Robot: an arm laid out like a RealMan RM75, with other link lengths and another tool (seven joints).
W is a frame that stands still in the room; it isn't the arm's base.
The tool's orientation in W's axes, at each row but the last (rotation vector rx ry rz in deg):
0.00 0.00 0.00
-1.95 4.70 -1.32
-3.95 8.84 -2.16
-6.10 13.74 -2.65
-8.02 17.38 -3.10
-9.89 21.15 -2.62
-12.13 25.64 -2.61
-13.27 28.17 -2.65
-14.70 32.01 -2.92
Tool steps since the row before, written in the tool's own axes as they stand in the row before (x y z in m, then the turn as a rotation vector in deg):
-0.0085 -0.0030 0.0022 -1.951 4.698 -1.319
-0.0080 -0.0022 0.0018 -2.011 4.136 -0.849
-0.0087 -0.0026 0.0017 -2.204 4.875 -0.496
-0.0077 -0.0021 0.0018 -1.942 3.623 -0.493
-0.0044 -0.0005 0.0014 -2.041 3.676 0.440
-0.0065 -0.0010 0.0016 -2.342 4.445 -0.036
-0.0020 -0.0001 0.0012 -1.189 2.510 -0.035
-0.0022 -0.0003 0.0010 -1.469 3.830 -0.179
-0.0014 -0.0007 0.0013 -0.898 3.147 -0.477
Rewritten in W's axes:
-0.0085 -0.0030 0.0022 -1.951 4.698 -1.319
-0.0079 -0.0019 0.0025 -1.984 4.154 -0.826
-0.0084 -0.0021 0.0032 -2.096 4.922 -0.502
-0.0071 -0.0015 0.0038 -1.883 3.663 -0.422
-0.0038 0.0000 0.0027 -1.695 3.843 0.481
-0.0055 -0.0002 0.0040 -2.137 4.547 0.015
-0.0013 0.0003 0.0019 -1.093 2.553 -0.061
-0.0015 0.0001 0.0019 -1.423 3.835 -0.360
-0.0005 -0.0002 0.0020 -1.082 3.040 -0.725

